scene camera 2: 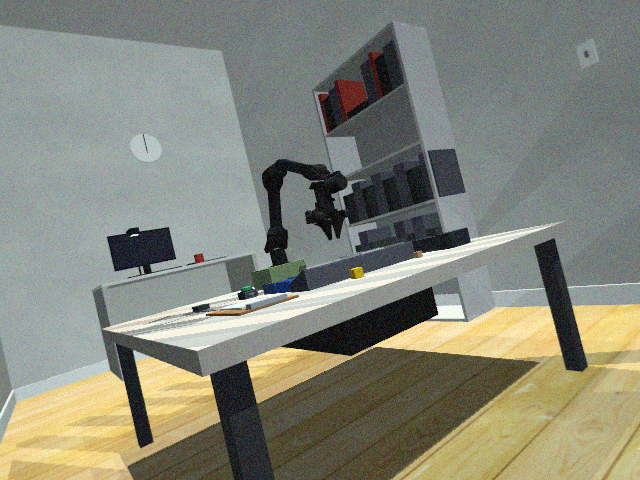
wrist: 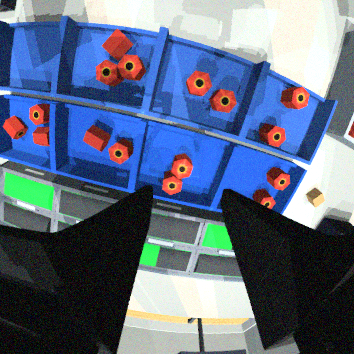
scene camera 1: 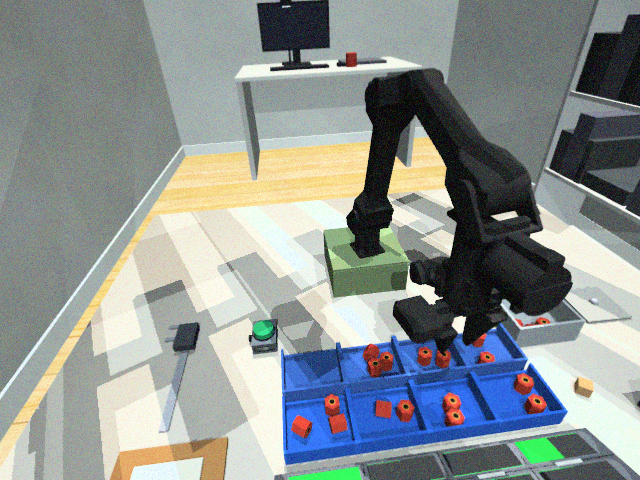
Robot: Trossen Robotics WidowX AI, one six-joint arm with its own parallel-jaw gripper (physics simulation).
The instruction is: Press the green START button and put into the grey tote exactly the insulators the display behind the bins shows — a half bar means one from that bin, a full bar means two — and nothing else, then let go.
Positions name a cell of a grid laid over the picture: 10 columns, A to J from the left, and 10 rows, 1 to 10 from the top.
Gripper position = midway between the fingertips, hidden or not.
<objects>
my gripper: scene camera 2 F5; wrist F6; scene camera 1 H8
</objects>
